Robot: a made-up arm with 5 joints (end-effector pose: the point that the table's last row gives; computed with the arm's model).
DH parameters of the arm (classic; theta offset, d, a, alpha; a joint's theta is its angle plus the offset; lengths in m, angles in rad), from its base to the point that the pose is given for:
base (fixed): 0 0.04 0 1.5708
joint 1: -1.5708 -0.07 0 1.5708
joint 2: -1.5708 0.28 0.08 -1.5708
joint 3: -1.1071 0 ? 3.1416
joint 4: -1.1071 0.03 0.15 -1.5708
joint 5: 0 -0.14 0.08 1.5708
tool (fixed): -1.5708 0.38 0 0
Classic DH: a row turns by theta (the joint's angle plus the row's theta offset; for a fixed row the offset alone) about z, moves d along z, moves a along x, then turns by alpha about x.
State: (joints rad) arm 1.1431 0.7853 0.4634 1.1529 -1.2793
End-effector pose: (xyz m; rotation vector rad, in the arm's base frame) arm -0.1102 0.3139 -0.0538 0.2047 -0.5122 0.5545
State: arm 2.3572 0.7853 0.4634 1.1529 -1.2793
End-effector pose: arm 0.0494 0.3139 -0.0960 -0.1662 -1.6862 0.6421
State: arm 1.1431 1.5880 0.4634 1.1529 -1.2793
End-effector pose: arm 0.0664 0.2836 -0.1343 -0.2970 -0.4485 -0.0798
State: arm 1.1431 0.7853 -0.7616 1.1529 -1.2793
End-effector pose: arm -0.1009 0.3900 -0.2170 -0.2284 0.6075 0.9035
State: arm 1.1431 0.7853 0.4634 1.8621 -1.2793
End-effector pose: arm -0.0122 0.4295 -0.1175 -0.0435 0.1302 0.7778
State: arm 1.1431 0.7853 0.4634 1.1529 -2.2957
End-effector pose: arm 0.1338 0.0486 -0.1674 1.1696 -0.1886 0.7787
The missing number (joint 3, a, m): 0.1342
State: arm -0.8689 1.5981 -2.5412 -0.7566 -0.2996
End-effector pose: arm -0.2961 0.4845 0.2562 -0.4315 2.2079 1.6077
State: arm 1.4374 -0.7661 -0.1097 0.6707 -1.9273
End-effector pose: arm -0.0395 0.1315 -0.0977 1.2506 0.0579 2.2202
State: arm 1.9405 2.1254 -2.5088 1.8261 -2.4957
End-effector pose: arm -0.0578 -0.0599 -0.4145 1.1275 2.2485 -1.1242
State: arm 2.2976 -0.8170 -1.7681 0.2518 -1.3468
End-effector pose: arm -0.0596 0.0424 -0.2719 -1.4652 -0.3631 2.0211
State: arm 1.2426 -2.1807 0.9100 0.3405 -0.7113
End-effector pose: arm 0.0523 -0.2932 -0.1982 2.4946 0.2328 1.0718
